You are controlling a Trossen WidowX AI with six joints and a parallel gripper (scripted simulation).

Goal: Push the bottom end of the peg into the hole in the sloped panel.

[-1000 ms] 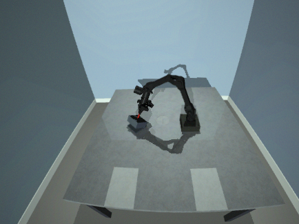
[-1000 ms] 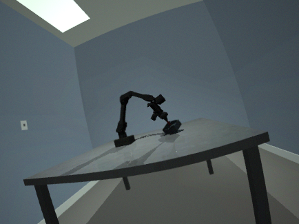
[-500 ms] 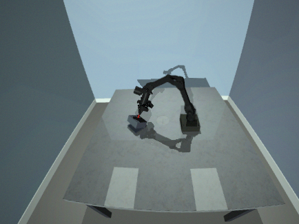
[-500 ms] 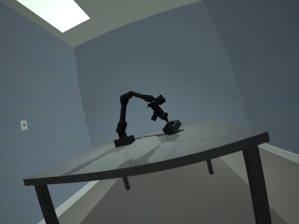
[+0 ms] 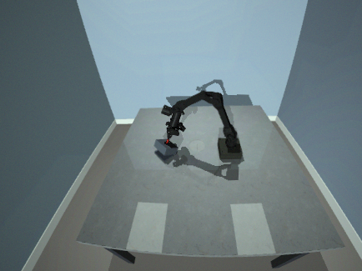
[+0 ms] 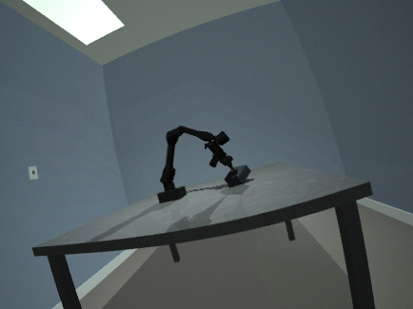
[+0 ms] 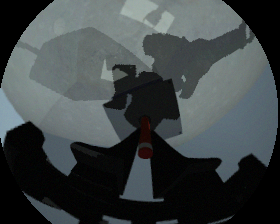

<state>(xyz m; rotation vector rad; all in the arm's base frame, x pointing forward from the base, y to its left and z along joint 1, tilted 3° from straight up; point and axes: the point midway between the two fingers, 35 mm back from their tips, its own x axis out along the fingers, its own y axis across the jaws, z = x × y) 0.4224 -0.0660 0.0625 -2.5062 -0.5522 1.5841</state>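
The dark sloped panel is 20 mm ahead of my gripper tip, 20 mm to the left of it and 50 mm below it. Round my gripper tip: thin red peg 10 mm behind, 10 mm to the right, 10 mm above.
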